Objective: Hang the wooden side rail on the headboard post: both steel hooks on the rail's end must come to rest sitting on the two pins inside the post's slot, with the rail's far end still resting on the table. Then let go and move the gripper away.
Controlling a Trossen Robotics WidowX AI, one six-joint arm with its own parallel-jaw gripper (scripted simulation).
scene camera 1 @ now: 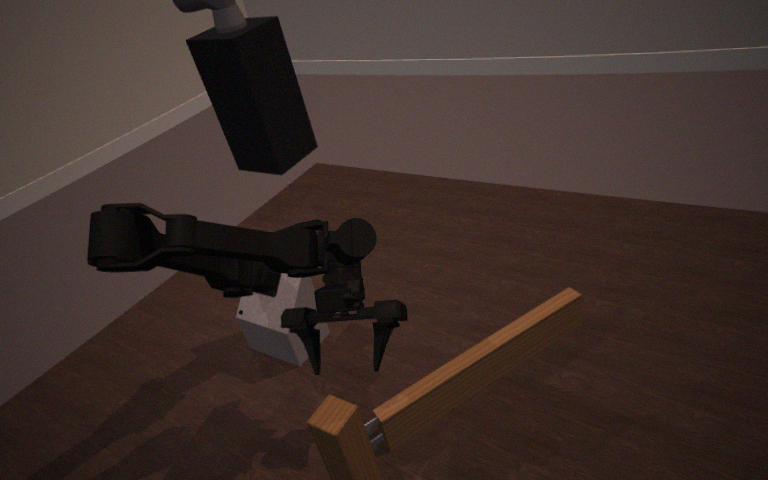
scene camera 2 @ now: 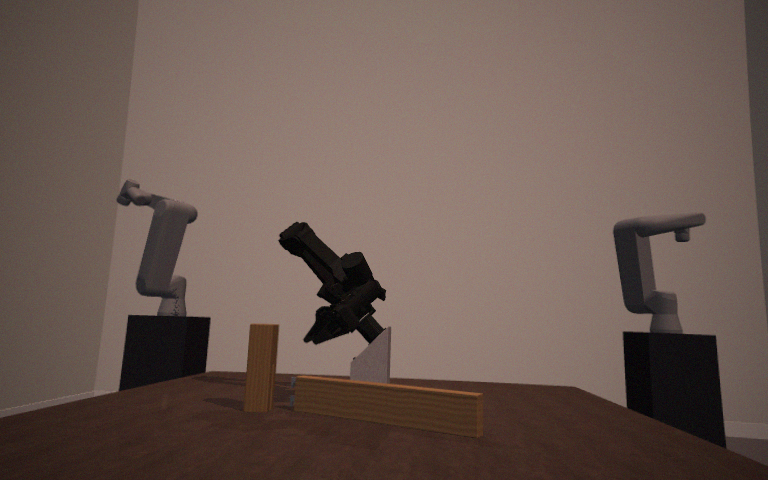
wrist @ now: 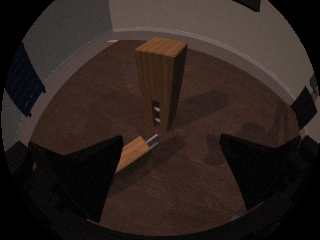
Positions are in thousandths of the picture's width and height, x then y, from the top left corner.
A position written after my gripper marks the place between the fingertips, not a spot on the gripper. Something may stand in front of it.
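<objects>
Both my gripper and a wooden side rail are visible in the wrist view, scene camera 1 and scene camera 2. Positions of my gripper: scene camera 1 (451,778), scene camera 2 (402,714), the wrist view (542,585). Positions of the wooden side rail: scene camera 1 (557,834), scene camera 2 (600,861), the wrist view (430,640).
</objects>
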